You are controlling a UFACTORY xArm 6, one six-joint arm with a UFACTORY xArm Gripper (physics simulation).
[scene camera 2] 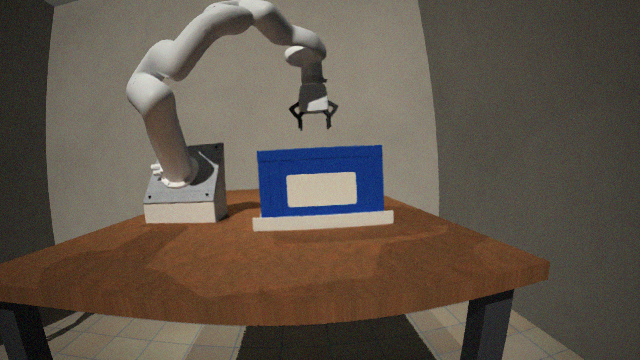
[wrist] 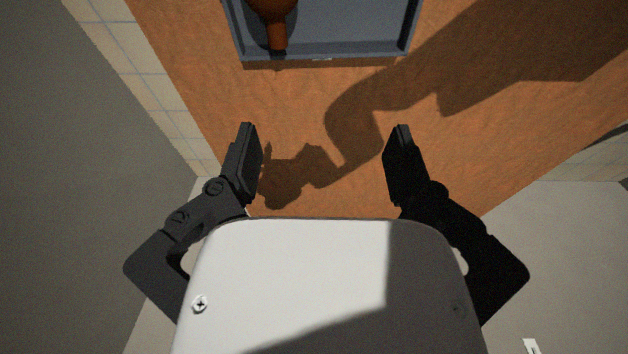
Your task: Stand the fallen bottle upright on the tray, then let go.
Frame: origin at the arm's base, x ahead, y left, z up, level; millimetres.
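Where they show: gripper, fingertip midpoint: [scene camera 2: 314,129] [wrist: 323,139]; arm's base at its link origin: [scene camera 2: 180,173].
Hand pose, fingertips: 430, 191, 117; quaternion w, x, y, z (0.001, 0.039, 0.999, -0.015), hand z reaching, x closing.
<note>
Things, the pixels of their top centre, and the offset from my fingertips, as dx, dy, dz. "spot": a spot on its surface instead. Level surfaces: height alone.
- brown bottle at a spot on its surface: [wrist: 277,32] spot: +56, +4, -199
- grey tray at a spot on its surface: [wrist: 325,51] spot: -4, +47, -237
- blue box at its top centre: [scene camera 2: 318,149] -30, -320, -79
- wooden table at its surface level: dz -254
- low white strip at a spot on its surface: [scene camera 2: 323,221] spot: -41, -424, -237
The brown bottle [wrist: 277,32] lies on its side in the grey tray [wrist: 325,51] at the top of the wrist view. Its neck and part of its shoulder show, with the neck toward the tray's near wall and left corner; the rest is cut off by the view's edge. The bottle and the tray do not show in the scene view. My gripper [scene camera 2: 314,128] [wrist: 323,139] is open and empty. It points down, high above the table and apart from the bottle, above the level of the blue box's top edge in the scene view.
A blue box [scene camera 2: 320,162] with a cream panel stands upright on the wooden table [scene camera 2: 300,280], with a low white strip [scene camera 2: 323,221] along its front. The arm's base [scene camera 2: 180,211] stands left of it. The arm's shadow falls on the table in the wrist view.
</note>
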